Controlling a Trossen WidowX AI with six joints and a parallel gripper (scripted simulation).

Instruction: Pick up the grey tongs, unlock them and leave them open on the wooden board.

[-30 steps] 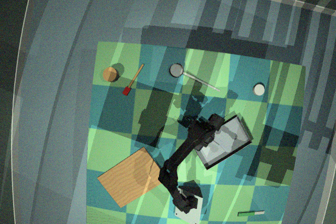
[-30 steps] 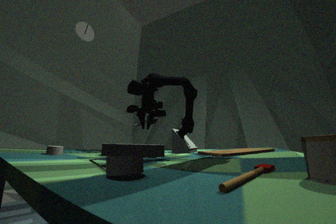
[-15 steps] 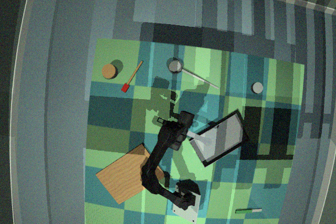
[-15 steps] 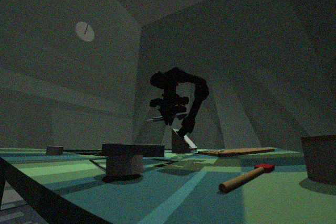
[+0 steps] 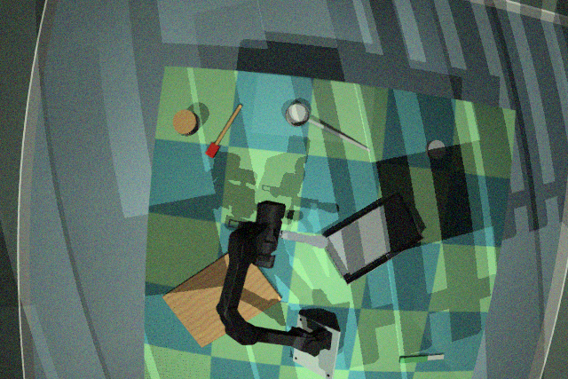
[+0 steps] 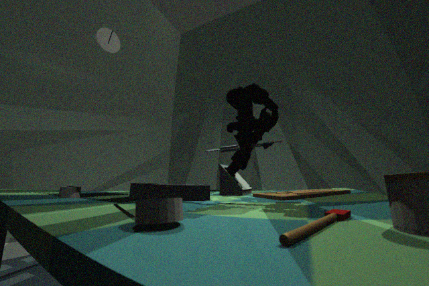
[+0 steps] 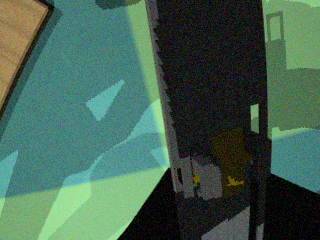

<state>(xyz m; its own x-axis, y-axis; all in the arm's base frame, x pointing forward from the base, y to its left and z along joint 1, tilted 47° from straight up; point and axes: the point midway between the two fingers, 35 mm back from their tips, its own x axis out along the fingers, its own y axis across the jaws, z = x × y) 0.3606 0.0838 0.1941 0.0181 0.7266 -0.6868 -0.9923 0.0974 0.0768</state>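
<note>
The wooden board lies 29 cm behind my gripper tip, 16 cm to the left of it and 15 cm below it. Round my gripper tip: red-headed spatula 27 cm ahead, 20 cm to the left, 15 cm below; then yellow lock piece 4 cm above, 2 cm to the left; then roasting tin 34 cm to the right, 13 cm below, 3 cm behind.
</note>
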